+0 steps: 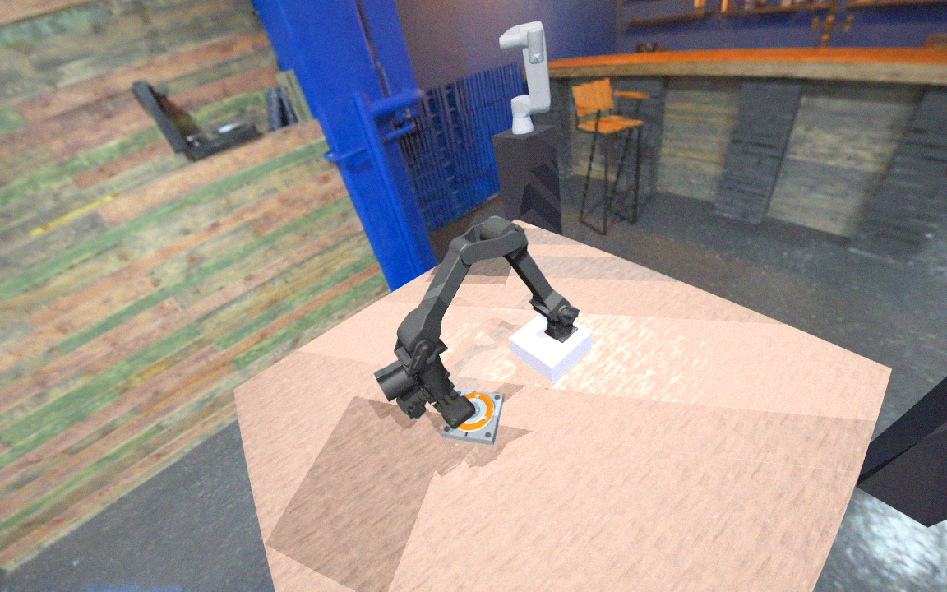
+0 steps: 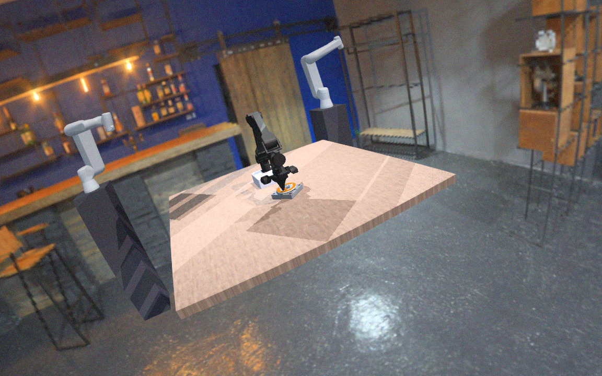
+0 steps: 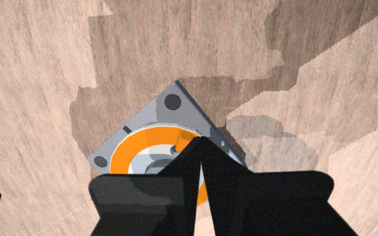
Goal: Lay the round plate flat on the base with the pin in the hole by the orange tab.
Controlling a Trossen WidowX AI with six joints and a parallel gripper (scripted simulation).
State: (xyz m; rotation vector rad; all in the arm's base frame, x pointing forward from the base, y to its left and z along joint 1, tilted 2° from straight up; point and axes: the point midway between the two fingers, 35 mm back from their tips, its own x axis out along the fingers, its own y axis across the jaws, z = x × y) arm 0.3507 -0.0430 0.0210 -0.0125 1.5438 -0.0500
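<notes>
Now: gripper tip 4 cm past the square grey base, 3 cm to the right of it and 2 cm above it.
</notes>
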